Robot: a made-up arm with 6 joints. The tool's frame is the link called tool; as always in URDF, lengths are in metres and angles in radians.
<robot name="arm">
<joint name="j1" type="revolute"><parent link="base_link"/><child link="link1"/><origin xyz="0 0 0.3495" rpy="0 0 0"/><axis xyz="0 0 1"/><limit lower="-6.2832" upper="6.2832" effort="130" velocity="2.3"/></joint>
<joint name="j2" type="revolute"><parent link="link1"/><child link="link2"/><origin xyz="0 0 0" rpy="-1.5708 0 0"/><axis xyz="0 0 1"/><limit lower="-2.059" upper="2.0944" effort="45" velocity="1.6"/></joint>
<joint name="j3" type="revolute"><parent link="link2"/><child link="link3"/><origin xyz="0.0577 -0.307 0" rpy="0 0 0"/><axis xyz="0 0 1"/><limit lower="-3.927" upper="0.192" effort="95" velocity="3"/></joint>
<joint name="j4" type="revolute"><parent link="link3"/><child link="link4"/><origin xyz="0.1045 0.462 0" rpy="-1.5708 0 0"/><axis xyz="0 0 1"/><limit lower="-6.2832" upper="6.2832" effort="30" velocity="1.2"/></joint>
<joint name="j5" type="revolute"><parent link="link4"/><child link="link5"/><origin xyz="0 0 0" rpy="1.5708 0 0"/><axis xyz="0 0 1"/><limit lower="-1.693" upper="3.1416" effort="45" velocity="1.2"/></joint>
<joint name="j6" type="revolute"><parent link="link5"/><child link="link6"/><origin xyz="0.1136 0.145 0" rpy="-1.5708 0 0"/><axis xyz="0 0 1"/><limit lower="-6.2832" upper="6.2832" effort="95" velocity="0.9"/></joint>
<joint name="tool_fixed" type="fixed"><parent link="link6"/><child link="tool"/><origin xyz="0 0 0" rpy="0 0 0"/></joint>
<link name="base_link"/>
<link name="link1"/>
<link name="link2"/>
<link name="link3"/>
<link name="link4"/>
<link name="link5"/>
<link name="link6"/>
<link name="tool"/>
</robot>
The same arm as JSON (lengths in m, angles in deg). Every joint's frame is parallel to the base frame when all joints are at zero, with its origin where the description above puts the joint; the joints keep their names.
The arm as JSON. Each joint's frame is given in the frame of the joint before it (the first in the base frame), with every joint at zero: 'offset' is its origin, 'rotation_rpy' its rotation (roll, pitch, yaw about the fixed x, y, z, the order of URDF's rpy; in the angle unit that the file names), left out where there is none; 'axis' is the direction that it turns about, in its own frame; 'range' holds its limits. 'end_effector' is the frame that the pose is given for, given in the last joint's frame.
{"length_unit": "m", "angle_unit": "deg", "chain": [
  {"id": "j1", "offset": [0.0, 0.0, 0.3495], "axis": "+z", "range": [-360.0, 360.0]},
  {"id": "j2", "offset": [0.0, 0.0, 0.0], "axis": "+y", "range": [-117.97, 120.0]},
  {"id": "j3", "offset": [0.0577, 0.0, 0.307], "axis": "+y", "range": [-225.0, 11.0]},
  {"id": "j4", "offset": [0.1045, 0.0, -0.462], "axis": "-z", "range": [-360.0, 360.0]},
  {"id": "j5", "offset": [0.0, 0.0, 0.0], "axis": "+y", "range": [-97.0, 180.0]},
  {"id": "j6", "offset": [0.1136, 0.0, -0.145], "axis": "-z", "range": [-360.0, 360.0]}
], "end_effector": {"offset": [0.0, 0.0, 0.0], "rotation_rpy": [180.0, 0.0, 0.0]}}

